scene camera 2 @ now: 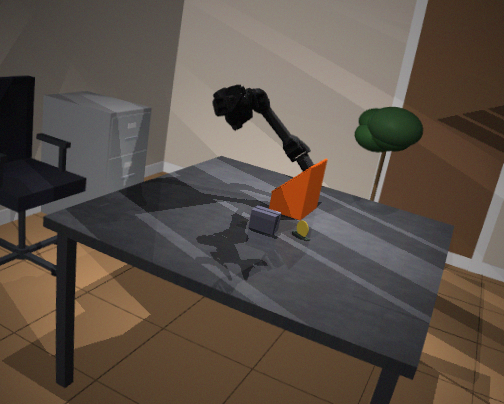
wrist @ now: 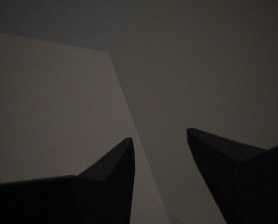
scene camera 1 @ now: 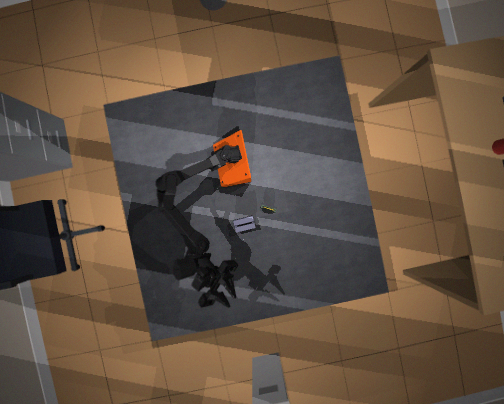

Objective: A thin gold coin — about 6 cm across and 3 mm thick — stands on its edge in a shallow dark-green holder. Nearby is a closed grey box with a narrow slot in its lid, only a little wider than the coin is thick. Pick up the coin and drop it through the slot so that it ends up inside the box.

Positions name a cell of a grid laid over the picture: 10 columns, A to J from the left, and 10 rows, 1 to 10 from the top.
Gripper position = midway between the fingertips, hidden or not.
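The gripper (scene camera 1: E8) is visible here, and it appears in scene camera 2 (scene camera 2: E3) and in the wrist view (wrist: F7) as well.
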